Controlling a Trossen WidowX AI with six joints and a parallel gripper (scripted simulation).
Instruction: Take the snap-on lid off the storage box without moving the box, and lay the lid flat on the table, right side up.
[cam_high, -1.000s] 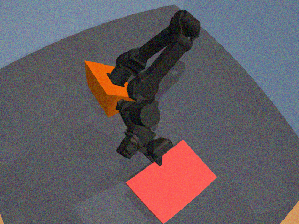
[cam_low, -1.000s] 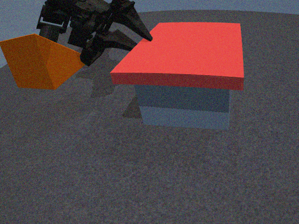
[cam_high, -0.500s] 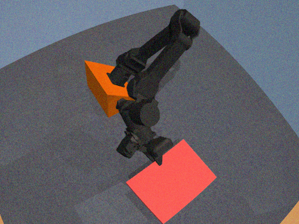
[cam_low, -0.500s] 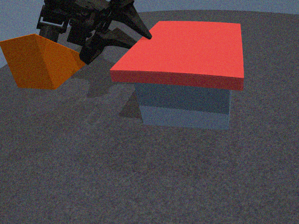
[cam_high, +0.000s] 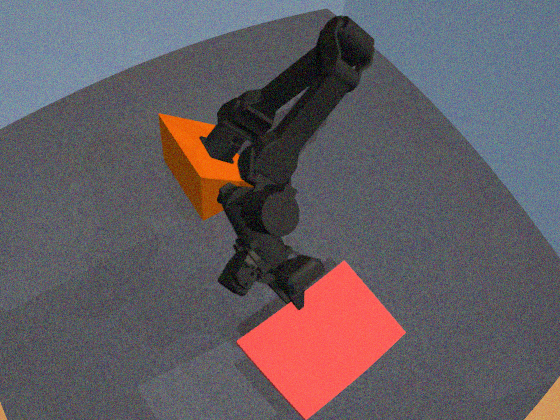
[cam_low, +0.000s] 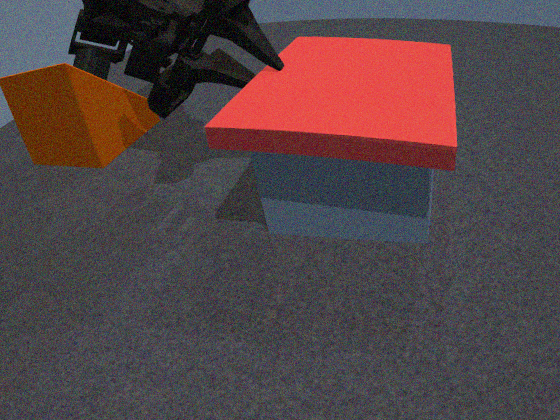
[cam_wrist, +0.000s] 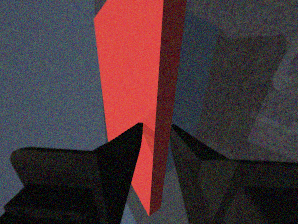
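My gripper tip is 70 mm short of the red lid and 10 mm to the right of it. From my gripper tip the other things lie so: pale blue storage box: 70 mm ahead, 10 mm to the left, 50 mm below.
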